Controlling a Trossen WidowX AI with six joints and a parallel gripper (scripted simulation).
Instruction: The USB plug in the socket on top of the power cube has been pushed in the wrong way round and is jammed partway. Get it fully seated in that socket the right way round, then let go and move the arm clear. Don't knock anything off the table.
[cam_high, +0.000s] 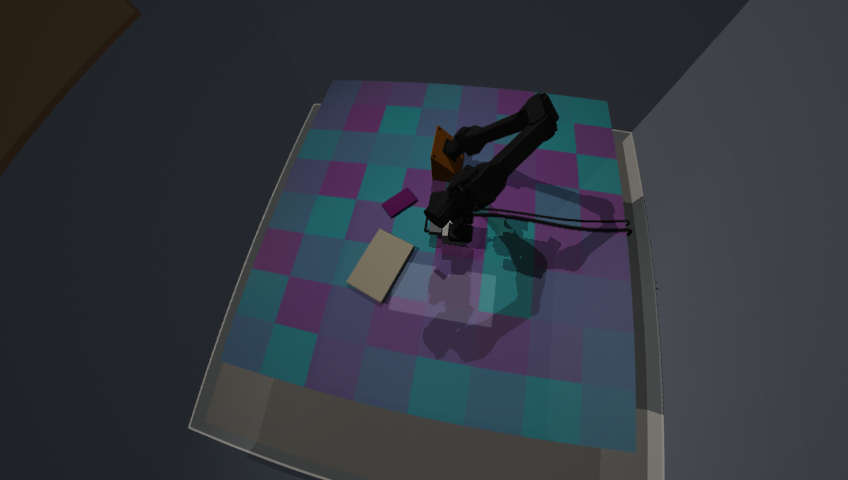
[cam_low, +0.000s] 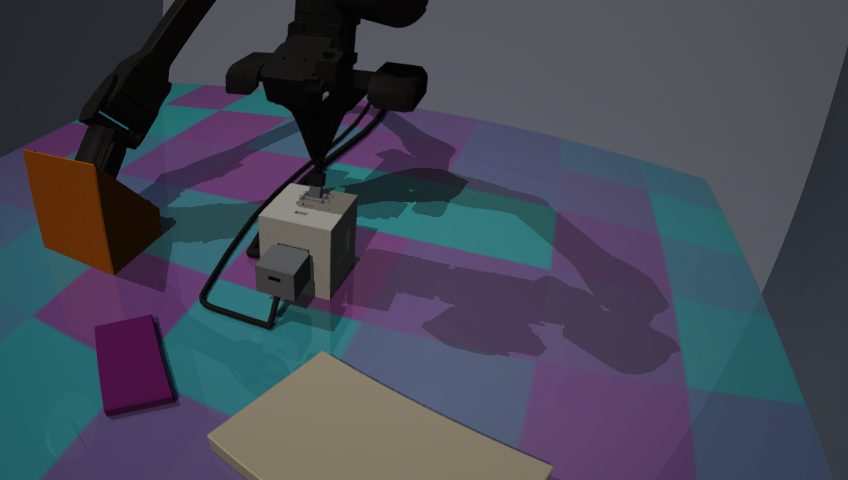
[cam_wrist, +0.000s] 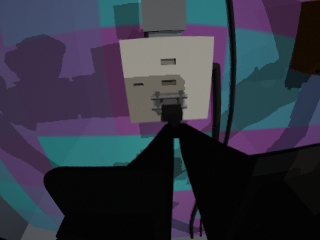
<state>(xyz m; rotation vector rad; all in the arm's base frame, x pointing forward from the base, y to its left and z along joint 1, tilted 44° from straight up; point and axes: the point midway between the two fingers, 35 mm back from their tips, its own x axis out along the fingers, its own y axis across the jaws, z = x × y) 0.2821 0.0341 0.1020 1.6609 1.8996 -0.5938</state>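
The black USB plug is 20 mm below my gripper tip. Round my gripper tip: flat beige slab 230 mm to the right, 170 mm ahead, 110 mm below; then USB socket 50 mm below; then magenta block 240 mm to the right, 110 mm below, 70 mm behind.
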